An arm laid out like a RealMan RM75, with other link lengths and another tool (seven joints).
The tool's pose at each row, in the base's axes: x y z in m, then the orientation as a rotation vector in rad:
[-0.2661, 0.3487, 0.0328, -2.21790, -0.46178, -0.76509]
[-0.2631, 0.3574, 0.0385, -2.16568, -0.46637, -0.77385]
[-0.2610, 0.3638, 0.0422, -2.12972, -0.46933, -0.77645]
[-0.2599, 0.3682, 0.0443, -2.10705, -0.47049, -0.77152]
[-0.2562, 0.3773, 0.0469, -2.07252, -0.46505, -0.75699]
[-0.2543, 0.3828, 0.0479, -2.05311, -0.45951, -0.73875]
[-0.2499, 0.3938, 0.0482, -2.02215, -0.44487, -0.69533]
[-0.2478, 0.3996, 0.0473, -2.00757, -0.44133, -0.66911]
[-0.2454, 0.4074, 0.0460, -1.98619, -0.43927, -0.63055]
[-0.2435, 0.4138, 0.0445, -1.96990, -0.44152, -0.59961]
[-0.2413, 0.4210, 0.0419, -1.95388, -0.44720, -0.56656]
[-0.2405, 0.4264, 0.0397, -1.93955, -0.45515, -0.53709]
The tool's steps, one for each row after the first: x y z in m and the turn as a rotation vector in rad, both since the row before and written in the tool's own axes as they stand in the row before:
[0.0068, -0.0072, 0.0044, 0.04431, 0.02297, -0.00286]
[0.0045, -0.0049, 0.0038, 0.03163, 0.01386, -0.00076]
[0.0025, -0.0032, 0.0029, 0.02219, 0.00494, 0.00253]
[0.0050, -0.0048, 0.0074, 0.03547, 0.00572, 0.01178]
[0.0024, -0.0026, 0.0047, 0.02318, -0.00216, 0.01260]
[0.0040, -0.0037, 0.0105, 0.04109, -0.01041, 0.03044]
[0.0013, -0.0012, 0.0060, 0.02152, -0.01004, 0.01455]
[0.0014, -0.0016, 0.0080, 0.03174, -0.01636, 0.01921]
[0.0009, -0.0009, 0.0067, 0.02488, -0.01531, 0.01265]
[0.0006, -0.0001, 0.0079, 0.02542, -0.01846, 0.01118]
[-0.0003, -0.0002, 0.0059, 0.02276, -0.01795, 0.00790]

